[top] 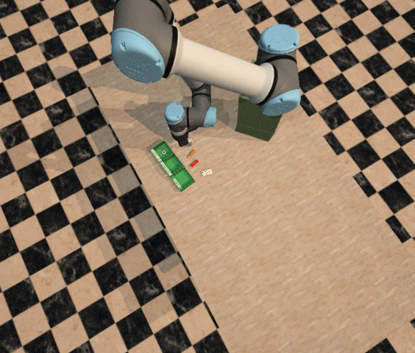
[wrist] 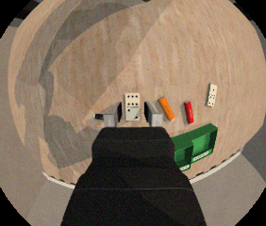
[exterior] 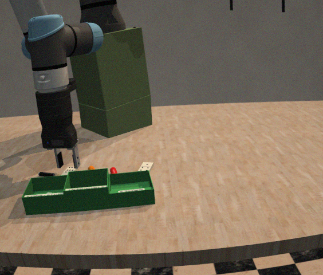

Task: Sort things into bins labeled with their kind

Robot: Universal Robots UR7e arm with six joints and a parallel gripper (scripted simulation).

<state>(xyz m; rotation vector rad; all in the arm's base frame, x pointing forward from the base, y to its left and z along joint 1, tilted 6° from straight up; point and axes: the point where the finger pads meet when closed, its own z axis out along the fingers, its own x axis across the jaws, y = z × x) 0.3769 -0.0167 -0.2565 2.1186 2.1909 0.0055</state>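
Right now the black cylinder is 5 cm to the right of my hand, 3 cm below it and 2 cm ahead of it. Also, from my hand: white nut: 13 cm ahead, 2 cm below, 1 cm to the left; then red cylinder: 12 cm to the left, 3 cm below, 1 cm ahead; then orange cylinder: 6 cm to the left, 3 cm below.
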